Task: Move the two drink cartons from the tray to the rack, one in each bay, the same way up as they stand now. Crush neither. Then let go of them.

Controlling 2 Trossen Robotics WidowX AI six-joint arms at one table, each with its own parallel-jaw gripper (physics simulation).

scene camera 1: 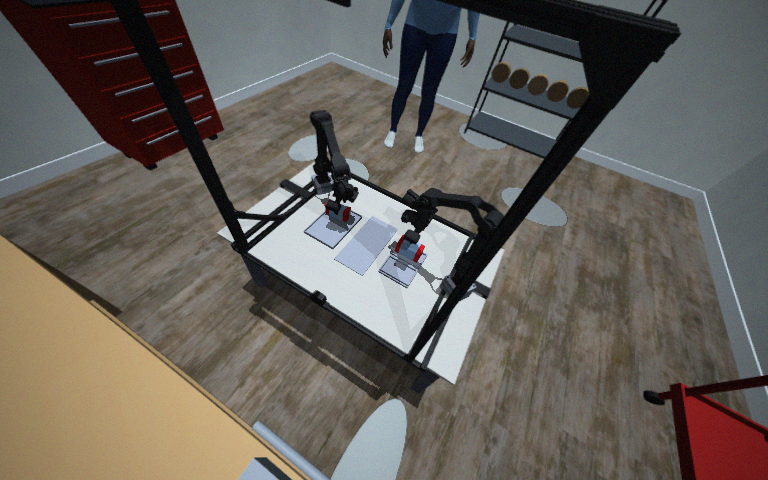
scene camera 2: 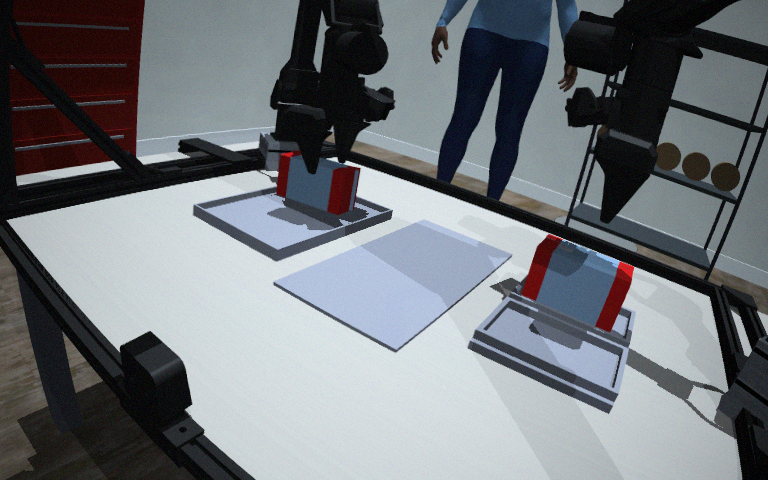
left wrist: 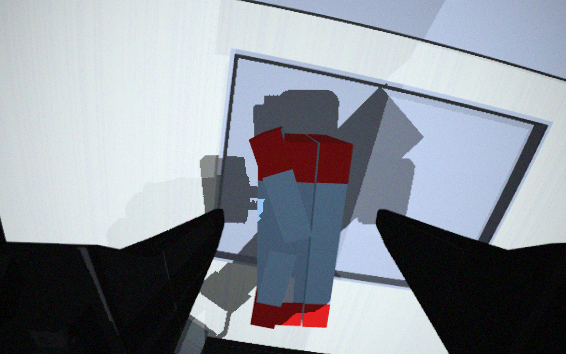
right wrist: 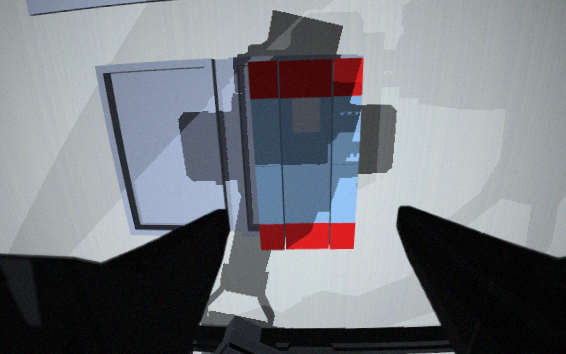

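Pixels of known places: left gripper, fingertip midpoint: (scene camera 1: 340, 208) (scene camera 2: 327, 168) (left wrist: 300, 216); right gripper, fingertip midpoint: (scene camera 2: 607, 215) (right wrist: 312, 218); left arm's base, link origin: (scene camera 1: 322, 179) (scene camera 2: 287, 138).
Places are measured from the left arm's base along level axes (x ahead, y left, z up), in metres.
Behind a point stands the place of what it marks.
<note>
One red-and-blue drink carton (scene camera 1: 338, 211) {x 0.267, y -0.013, z 0.009 m} (scene camera 2: 308, 183) {x 0.255, y -0.023, z -0.015 m} (left wrist: 327, 215) {x 0.267, y -0.003, z 0.018 m} stands at the back of the tray (scene camera 1: 328, 236) {x 0.356, y -0.101, z -0.049 m} (scene camera 2: 243, 212) {x 0.291, y -0.128, z -0.050 m} (left wrist: 460, 165) {x 0.365, y -0.088, z -0.050 m}; a slanted panel shows on one side of it. My left gripper (scene camera 2: 326, 165) {x 0.255, y 0.004, z 0.011 m} (left wrist: 300, 216) {x 0.255, y 0.004, z 0.011 m} is open and empty above it, its fingers apart on either side in the left wrist view. The other carton (scene camera 1: 410, 247) {x 0.613, y 0.208, z 0.024 m} (scene camera 2: 577, 285) {x 0.616, y 0.196, z -0.005 m} (right wrist: 306, 195) {x 0.615, y 0.232, z 0.022 m} stands in the far bay of the two-bay rack (scene camera 1: 398, 274) {x 0.686, y 0.115, z -0.045 m} (scene camera 2: 504, 319) {x 0.607, y 0.103, z -0.046 m} (right wrist: 165, 150) {x 0.667, y 0.121, z -0.046 m}. The near bay is empty. My right gripper (right wrist: 312, 218) {x 0.603, y 0.225, z 0.079 m} is open and empty above that carton, touching nothing.
A thin flat pale panel (scene camera 1: 362, 251) (scene camera 2: 385, 288) lies on the table between tray and rack. A black frame surrounds the white table, with a small black block (scene camera 2: 155, 370) {x 0.682, y -0.248, z -0.002 m} on its front rail. A person (scene camera 1: 427, 62) (scene camera 2: 498, 84) stands behind the table.
</note>
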